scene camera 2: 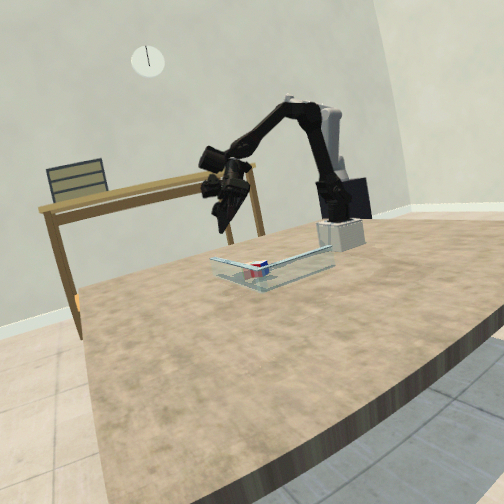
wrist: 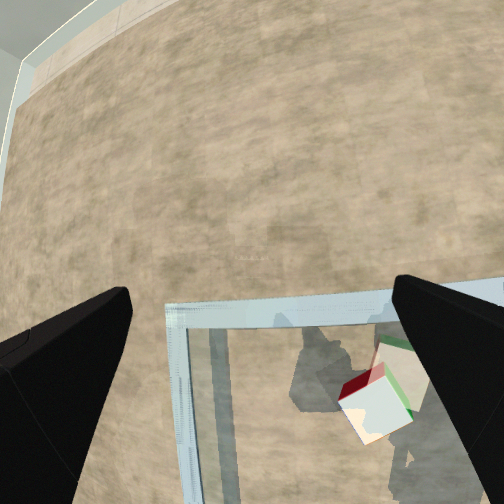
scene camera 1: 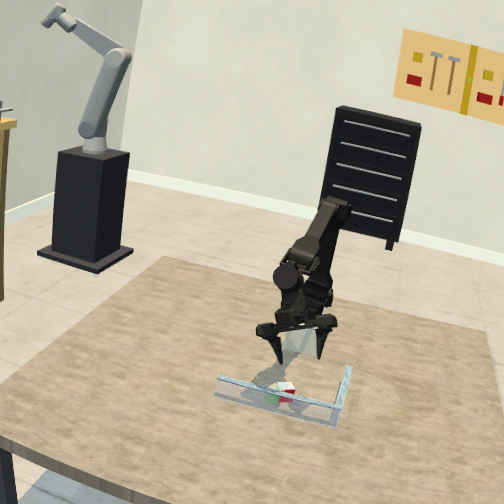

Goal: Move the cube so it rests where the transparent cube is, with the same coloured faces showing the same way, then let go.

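Note:
The cube [scene camera 1: 283, 392] has white, red and green faces and rests on the table inside a pale glassy L-shaped frame [scene camera 1: 300, 398]. It also shows in scene camera 2 [scene camera 2: 259, 267] and in the wrist view [wrist: 380, 400], overlapping a faint transparent cube outline [wrist: 398, 370]. My gripper [scene camera 1: 298, 348] hangs above the cube, open and empty, its fingers apart from it. It also shows in scene camera 2 [scene camera 2: 222, 212]. In the wrist view the two dark fingers spread wide on either side [wrist: 270, 400].
A black drawer cabinet [scene camera 1: 372, 175] stands behind the table. A second grey arm on a black pedestal [scene camera 1: 88, 195] stands at the far left. A wooden table [scene camera 2: 150, 195] stands behind my arm in scene camera 2. My arm's base [scene camera 2: 340, 225] sits on the table.

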